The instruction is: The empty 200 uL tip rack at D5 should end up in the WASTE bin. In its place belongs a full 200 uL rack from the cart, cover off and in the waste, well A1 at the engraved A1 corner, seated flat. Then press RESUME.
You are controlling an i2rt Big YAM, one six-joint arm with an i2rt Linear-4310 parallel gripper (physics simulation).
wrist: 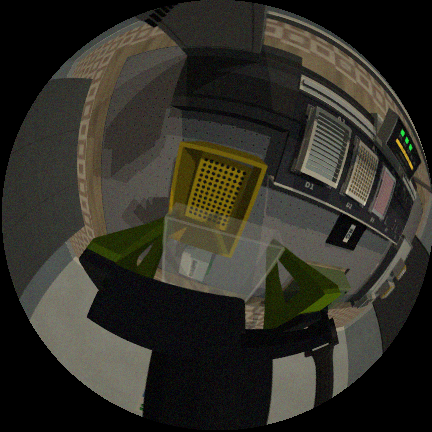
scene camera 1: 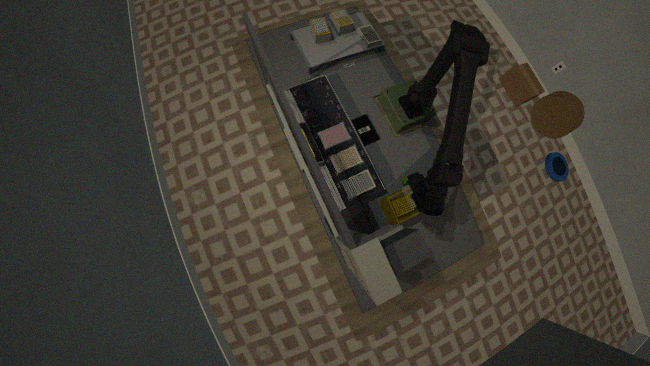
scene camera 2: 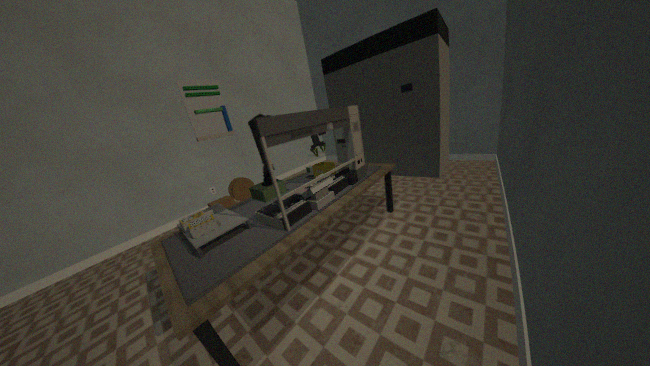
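Where they show: gripper, fingertip midpoint: [wrist: 222,233] [scene camera 1: 409,197] [scene camera 2: 320,154]; arm's base, link origin: [scene camera 1: 410,106] [scene camera 2: 270,183].
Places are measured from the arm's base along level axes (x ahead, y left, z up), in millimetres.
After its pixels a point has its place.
Note:
My gripper [scene camera 1: 413,189] {y 379, x 274, z 136 mm} [scene camera 2: 318,150] {y 379, x 274, z 136 mm} [wrist: 222,233] {y 379, x 274, z 136 mm} is shut on a clear cover [wrist: 220,262] {y 374, x 264, z 159 mm}, held between its green fingers above the near side of the yellow waste bin [scene camera 1: 389,212] {y 412, x 330, z -4 mm} [scene camera 2: 324,169] [wrist: 187,175] {y 460, x 270, z -5 mm}. In the wrist view a yellow perforated 200 uL rack [scene camera 1: 402,205] {y 409, x 264, z 2 mm} [wrist: 217,192] {y 402, x 258, z 3 mm} with empty holes lies inside the bin. On the pale cart [scene camera 1: 325,52] {y -460, x 252, z -29 mm}, two yellow-and-white racks [scene camera 1: 320,28] {y -572, x 236, z 36 mm} [scene camera 1: 342,21] {y -574, x 107, z 41 mm} and a grey rack [scene camera 1: 370,35] {y -468, x -18, z -1 mm} stand at the far end of the bench. The engraved A1 corner and D5 label are too small to read.
The black deck [scene camera 1: 315,102] {y -196, x 419, z -31 mm} bears a white ribbed labware [scene camera 1: 359,183] {y 243, x 397, z -15 mm} [wrist: 325,147] {y 244, x 400, z -15 mm} at D1, a tan plate [scene camera 1: 346,159] {y 123, x 405, z -16 mm} [wrist: 361,172] {y 131, x 403, z -17 mm} and a pink plate [scene camera 1: 334,135] {y -1, x 408, z -16 mm} [wrist: 384,194] {y -1, x 406, z -19 mm}. A lit status panel [wrist: 404,145] stands behind. A black labelled pad [scene camera 1: 365,129] {y 7, x 237, z -81 mm} [wrist: 346,233] {y 15, x 240, z -83 mm} lies beside the deck.

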